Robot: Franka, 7 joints.
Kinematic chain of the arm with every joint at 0, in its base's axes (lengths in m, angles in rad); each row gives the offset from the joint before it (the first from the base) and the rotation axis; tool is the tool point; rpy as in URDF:
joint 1: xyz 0 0 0.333 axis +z
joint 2: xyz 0 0 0 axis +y
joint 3: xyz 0 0 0.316 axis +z
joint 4: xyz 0.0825 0 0 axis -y
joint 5: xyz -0.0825 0 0.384 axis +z
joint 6: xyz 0 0 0 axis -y
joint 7: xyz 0.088 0 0 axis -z
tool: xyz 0 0 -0.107 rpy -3.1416 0 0
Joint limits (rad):
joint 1: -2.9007..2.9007
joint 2: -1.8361..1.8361
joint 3: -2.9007..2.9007
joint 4: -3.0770..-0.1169
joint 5: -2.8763..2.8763
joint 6: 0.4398..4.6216
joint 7: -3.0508..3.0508
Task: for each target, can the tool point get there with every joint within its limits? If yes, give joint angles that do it. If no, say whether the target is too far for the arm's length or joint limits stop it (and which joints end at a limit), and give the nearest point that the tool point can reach.
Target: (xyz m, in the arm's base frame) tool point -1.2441 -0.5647 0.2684
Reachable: no: too far | nearest point -0.7803 -0.3542 0.2925 | short by 0.510 m
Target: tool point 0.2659 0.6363 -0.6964
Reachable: no: too far | nearest point 0.1962 0.4694 -0.3106 | short by 0.426 m
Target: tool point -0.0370 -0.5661 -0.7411
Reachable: no: too far | nearest point -0.0288 -0.4404 -0.3367 | short by 0.424 m
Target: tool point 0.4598 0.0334 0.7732
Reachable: yes | joints 1.4071 0.5015 -1.8257 -1.1217 -0.0014 0.9687 -1.9247
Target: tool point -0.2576 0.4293 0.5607
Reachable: yes | joints -0.0302 0.4954 2.1671 -2.2390 1.7894 2.0761 -0.1785
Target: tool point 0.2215 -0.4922 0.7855
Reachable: yes | joints -2.0255 0.1717 1.1804 -1.1096 -0.7439 1.3259 1.9720
